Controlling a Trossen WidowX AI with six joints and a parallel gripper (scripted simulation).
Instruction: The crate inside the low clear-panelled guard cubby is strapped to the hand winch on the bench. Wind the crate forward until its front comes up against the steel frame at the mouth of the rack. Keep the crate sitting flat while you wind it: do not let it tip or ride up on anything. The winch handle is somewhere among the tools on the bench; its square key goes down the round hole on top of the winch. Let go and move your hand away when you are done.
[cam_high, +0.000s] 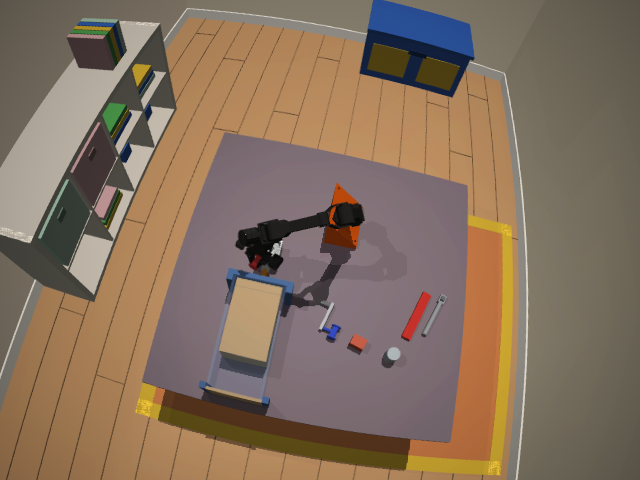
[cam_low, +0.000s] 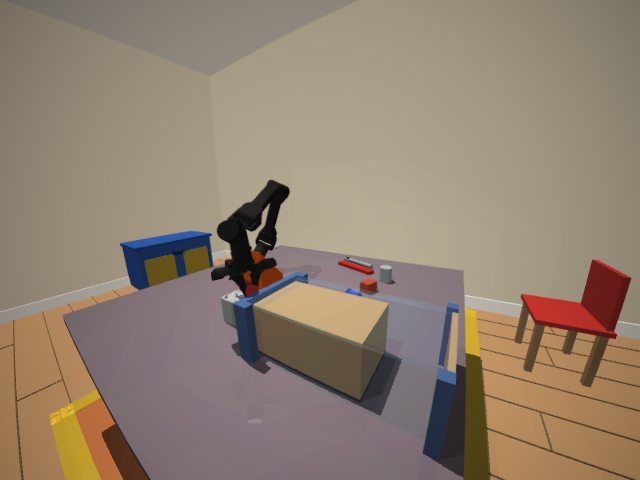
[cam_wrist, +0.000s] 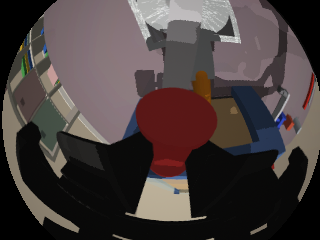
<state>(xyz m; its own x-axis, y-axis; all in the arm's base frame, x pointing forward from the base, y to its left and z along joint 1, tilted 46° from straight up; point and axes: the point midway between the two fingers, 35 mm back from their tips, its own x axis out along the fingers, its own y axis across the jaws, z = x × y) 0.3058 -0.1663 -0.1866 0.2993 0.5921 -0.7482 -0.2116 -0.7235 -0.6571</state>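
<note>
My gripper tip is 2 cm past the red grip and 1 cm below it. Round my gripper tip: blue frame: 5 cm ahead, 4 cm to the left, 2 cm below; then winch handle: 5 cm behind, 2 cm below, 1 cm to the left; then grey winch: 13 cm behind, 10 cm below, 2 cm to the left.
</note>
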